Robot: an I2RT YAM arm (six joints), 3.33 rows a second.
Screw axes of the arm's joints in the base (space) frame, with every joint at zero. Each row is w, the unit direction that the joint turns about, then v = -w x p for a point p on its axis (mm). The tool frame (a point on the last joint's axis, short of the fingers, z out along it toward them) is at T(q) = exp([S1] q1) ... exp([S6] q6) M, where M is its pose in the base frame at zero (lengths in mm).
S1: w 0 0 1 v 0.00 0.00 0.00
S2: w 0 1 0 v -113.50 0.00 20.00
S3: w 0 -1 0 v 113.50 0.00 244.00
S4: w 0 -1 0 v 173.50 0.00 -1.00
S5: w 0 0 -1 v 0.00 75.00 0.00
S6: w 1 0 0 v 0.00 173.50 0.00
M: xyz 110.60 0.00 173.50 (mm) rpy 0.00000 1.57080 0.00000 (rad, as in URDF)
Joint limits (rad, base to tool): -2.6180..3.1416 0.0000..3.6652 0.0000..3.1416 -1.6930..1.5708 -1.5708..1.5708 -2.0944..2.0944
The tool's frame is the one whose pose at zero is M.
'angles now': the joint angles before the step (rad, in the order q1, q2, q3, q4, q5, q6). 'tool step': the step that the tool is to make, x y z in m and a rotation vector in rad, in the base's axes. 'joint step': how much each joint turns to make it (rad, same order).
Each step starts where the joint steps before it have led.
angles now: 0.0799, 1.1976, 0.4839, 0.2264, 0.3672, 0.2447
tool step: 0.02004, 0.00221, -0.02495, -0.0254, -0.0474, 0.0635
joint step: -0.0038, 0.1797, -0.0301, 0.2750, -0.0477, -0.0591
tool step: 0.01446, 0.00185, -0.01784, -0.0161, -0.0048, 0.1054
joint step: -0.0095, 0.1343, 0.0045, 0.1503, -0.0988, -0.0633
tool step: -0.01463, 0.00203, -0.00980, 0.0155, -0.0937, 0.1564
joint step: -0.0099, 0.0198, -0.1052, 0.2266, -0.1595, -0.0485
